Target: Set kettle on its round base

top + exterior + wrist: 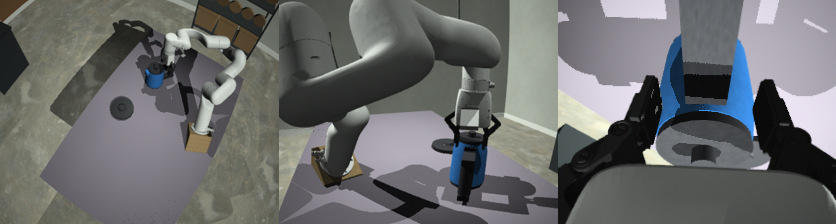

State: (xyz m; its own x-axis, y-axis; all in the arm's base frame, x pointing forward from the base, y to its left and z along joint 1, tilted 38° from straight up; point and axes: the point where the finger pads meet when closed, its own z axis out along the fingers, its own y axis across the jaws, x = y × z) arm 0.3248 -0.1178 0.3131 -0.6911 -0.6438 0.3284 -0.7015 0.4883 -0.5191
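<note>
My hand is 80 mm above the blue kettle, 30 mm short of it and 20 mm to the right of it. From my hand the other things lie so: round black base (330 mm to the left, 160 mm below, 160 mm ahead).
</note>
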